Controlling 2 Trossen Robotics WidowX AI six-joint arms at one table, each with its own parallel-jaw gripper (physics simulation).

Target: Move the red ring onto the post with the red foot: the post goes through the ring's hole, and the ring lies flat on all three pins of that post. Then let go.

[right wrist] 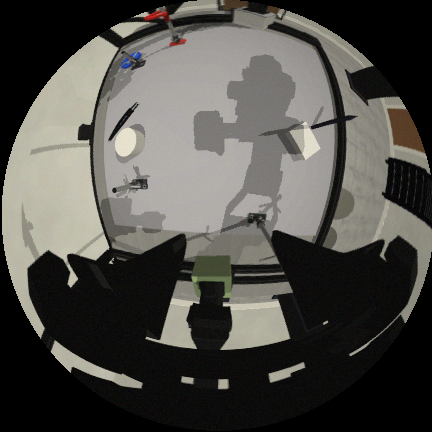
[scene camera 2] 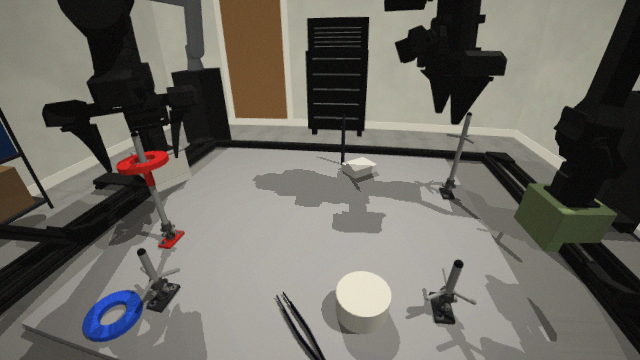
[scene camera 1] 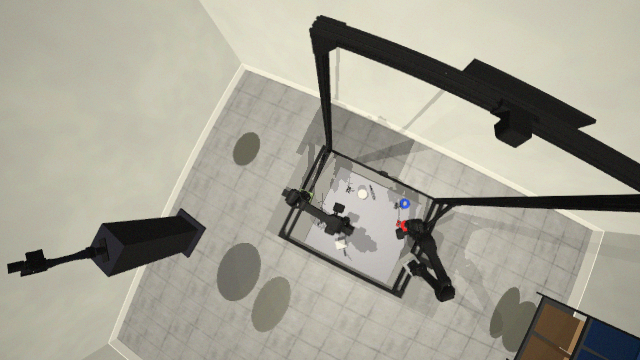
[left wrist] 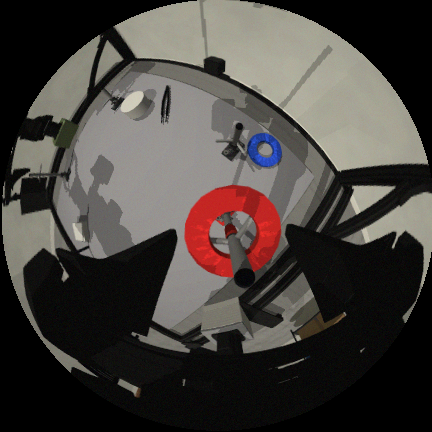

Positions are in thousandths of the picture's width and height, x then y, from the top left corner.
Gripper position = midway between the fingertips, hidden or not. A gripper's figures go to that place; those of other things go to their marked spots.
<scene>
My left gripper (scene camera 2: 226, 457) is 0.44 m from the lens. My right gripper (scene camera 2: 698, 329): 0.45 m from the lens. A red ring (scene camera 2: 198, 462) is 0.42 m from the lens. A cream cylinder (scene camera 2: 568, 832): 0.32 m from the lens. A short post (scene camera 2: 699, 812): 0.35 m from the lens. The marked spots on the red ring and the cream cylinder are 0.36 m apart.
</scene>
